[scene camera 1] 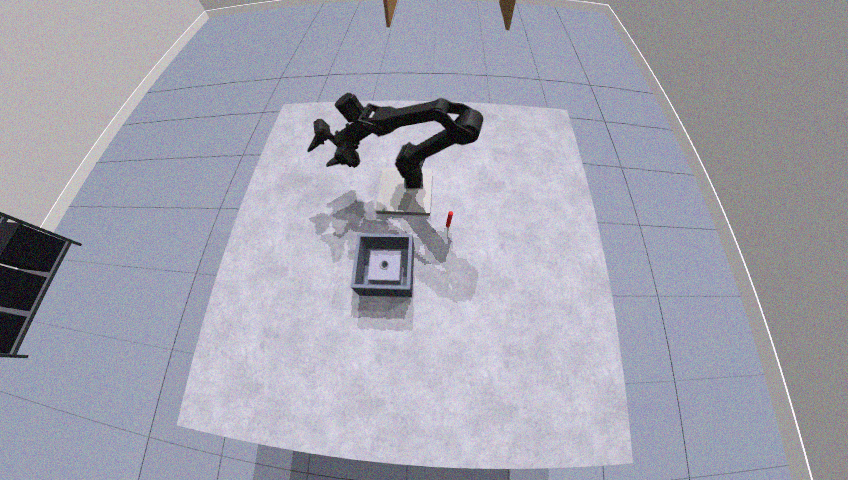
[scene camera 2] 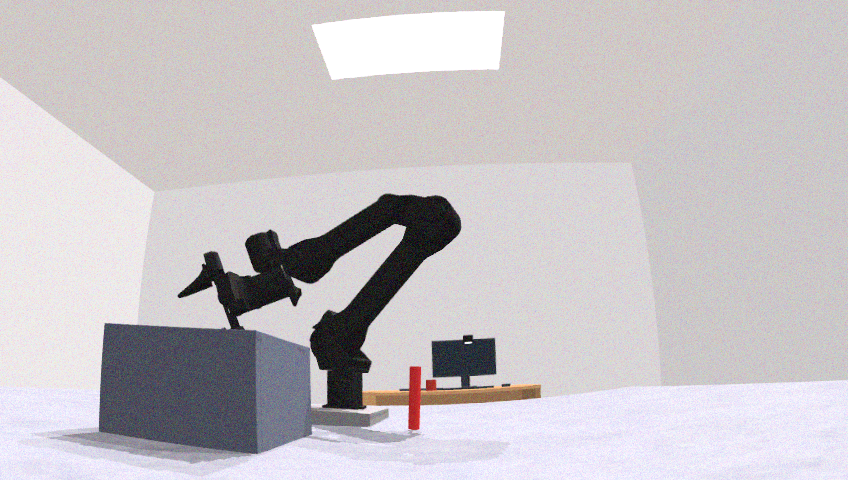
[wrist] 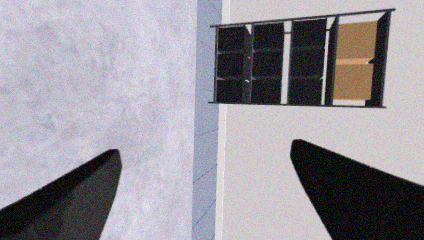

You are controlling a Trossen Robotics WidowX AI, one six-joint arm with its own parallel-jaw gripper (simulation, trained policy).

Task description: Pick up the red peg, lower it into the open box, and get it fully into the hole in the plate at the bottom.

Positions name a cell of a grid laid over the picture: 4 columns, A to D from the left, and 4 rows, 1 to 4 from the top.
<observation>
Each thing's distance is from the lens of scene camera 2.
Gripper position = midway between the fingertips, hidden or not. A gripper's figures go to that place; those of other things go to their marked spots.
gripper (scene camera 2: A3): 86 cm
red peg (scene camera 2: B4): 57 cm
</observation>
